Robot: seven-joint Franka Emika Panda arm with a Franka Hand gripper.
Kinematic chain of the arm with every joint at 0, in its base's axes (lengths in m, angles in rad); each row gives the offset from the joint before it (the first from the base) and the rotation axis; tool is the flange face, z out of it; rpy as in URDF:
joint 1: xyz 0 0 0.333 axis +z
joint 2: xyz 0 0 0 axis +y
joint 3: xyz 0 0 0.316 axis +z
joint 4: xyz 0.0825 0 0 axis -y
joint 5: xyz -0.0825 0 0.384 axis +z
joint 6: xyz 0 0 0 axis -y
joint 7: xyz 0.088 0 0 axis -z
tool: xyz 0 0 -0.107 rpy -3.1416 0 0
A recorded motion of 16 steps. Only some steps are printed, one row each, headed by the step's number.
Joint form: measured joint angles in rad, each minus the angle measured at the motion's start. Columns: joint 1, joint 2, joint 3, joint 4, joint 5, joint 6, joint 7.
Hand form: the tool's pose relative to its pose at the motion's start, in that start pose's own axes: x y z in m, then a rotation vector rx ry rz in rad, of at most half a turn. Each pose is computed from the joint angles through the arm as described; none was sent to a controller.
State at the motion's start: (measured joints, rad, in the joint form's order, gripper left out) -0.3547 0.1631 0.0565 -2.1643 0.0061 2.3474 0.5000
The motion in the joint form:
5: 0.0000 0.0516 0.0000 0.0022 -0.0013 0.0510 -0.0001
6: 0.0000 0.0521 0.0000 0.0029 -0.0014 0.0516 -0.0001
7: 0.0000 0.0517 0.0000 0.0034 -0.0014 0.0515 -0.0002
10: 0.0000 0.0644 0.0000 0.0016 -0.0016 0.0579 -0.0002
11: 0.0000 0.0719 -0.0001 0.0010 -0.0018 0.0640 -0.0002
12: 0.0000 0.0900 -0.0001 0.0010 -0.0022 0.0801 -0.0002
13: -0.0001 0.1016 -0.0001 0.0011 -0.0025 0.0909 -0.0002
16: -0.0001 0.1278 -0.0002 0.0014 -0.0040 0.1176 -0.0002
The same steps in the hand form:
5: 0.0041 -0.0018 0.0235 0.0023 0.0006 -0.0002
6: 0.0043 -0.0020 0.0234 0.0027 0.0014 -0.0003
7: 0.0045 -0.0020 0.0230 0.0031 0.0021 -0.0004
10: 0.0040 -0.0017 0.0303 -0.0004 -0.0053 -0.0004
11: 0.0041 -0.0017 0.0342 -0.0011 -0.0071 -0.0003
12: 0.0047 -0.0019 0.0430 -0.0015 -0.0092 -0.0003
13: 0.0052 -0.0020 0.0486 -0.0015 -0.0100 -0.0002
16: 0.0061 -0.0023 0.0609 -0.0007 -0.0094 -0.0008

